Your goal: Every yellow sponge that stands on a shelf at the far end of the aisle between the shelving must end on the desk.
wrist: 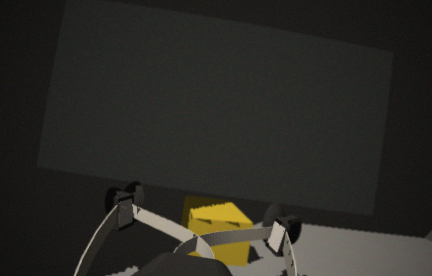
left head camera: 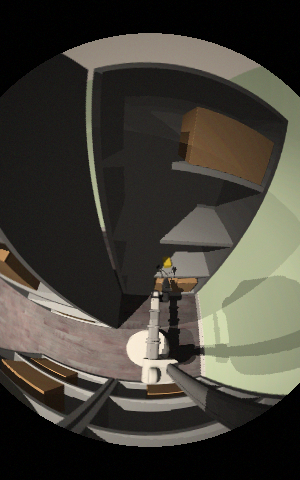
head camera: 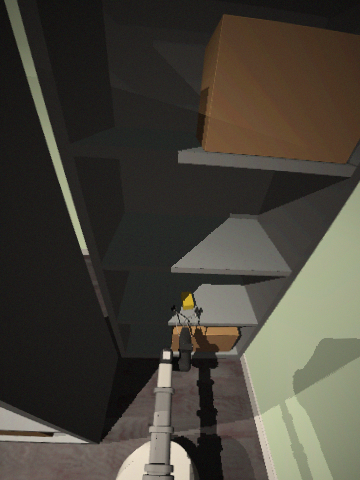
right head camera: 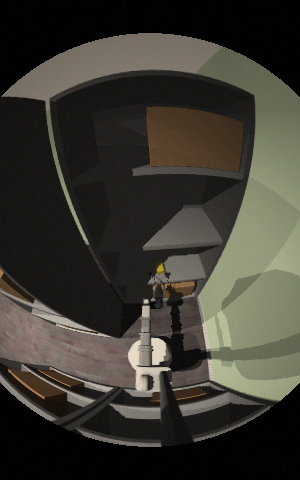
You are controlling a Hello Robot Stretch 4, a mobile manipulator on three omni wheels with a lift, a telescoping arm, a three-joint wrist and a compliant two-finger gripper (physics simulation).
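Places are measured from the robot's base along level axes (x left, y up, z ahead), in metres.
Where they show: gripper, fingertip midpoint: (wrist: 203, 208) (left head camera: 165, 265) (head camera: 185, 306) (right head camera: 157, 271).
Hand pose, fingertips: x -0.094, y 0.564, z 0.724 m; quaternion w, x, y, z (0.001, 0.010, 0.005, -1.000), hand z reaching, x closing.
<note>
Things, the pixels of their top centre, and the offset from my fingertips. Level surfaces: height alone.
- yellow sponge, top centre: (wrist: 214, 207) (head camera: 187, 298) (right head camera: 159, 266) (left head camera: 166, 260) dx -0.013, dy -0.013, dz +0.065 m
- low grey shelf, surface height: dy -0.058 m
- big brown box, top centre: (head camera: 290, 45) (right head camera: 190, 115) (left head camera: 227, 123) dx -0.194, dy +1.126, dz +0.100 m
- shelf board, surface height: dy +0.399 m
A yellow sponge (head camera: 187, 301) (left head camera: 167, 261) (right head camera: 160, 268) (wrist: 232, 255) stands upright on a low grey shelf (head camera: 230, 305) (left head camera: 192, 262) (right head camera: 185, 267) (wrist: 340, 250) of the unit at the aisle's end. My gripper (head camera: 186, 310) (left head camera: 166, 269) (right head camera: 159, 275) (wrist: 203, 208) is open, with its fingers apart at that shelf's front part. The sponge shows between the two fingers in the wrist view, nearer the right fingertip, and looks to be beyond them. A finger band hides part of its front. The exact gap cannot be told. The desk does not show.
A big brown box (head camera: 280, 90) (left head camera: 225, 145) (right head camera: 195, 137) stands on a high shelf. Another brown box (head camera: 222, 338) is below the sponge's shelf. A shelf board (head camera: 235, 250) hangs above the sponge. A dark panel (head camera: 45, 300) rises on the left, a green wall (head camera: 320, 280) on the right.
</note>
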